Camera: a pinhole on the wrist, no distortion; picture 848 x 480 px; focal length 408.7 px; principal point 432.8 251.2 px. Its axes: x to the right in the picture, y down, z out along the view. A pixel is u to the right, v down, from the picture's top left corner.
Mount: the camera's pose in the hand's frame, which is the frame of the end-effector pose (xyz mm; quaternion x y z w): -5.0 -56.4 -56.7 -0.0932 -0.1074 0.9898 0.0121
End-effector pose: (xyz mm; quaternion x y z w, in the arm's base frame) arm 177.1 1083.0 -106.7 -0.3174 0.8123 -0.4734 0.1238
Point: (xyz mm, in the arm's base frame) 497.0 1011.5 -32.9
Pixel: 627 403
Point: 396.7 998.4 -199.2
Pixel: 532 141
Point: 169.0 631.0 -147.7
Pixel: outside the picture
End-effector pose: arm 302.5 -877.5 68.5 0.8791 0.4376 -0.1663 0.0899
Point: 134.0 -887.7 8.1
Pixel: 532 342
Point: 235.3 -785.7 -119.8
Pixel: 138 264
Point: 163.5 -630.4 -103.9
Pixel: outside the picture
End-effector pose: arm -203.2 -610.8 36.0 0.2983 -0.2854 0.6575 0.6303
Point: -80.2 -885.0 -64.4
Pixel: 776 270
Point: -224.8 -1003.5 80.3
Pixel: 592 68
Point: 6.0 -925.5 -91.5
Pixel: 785 378
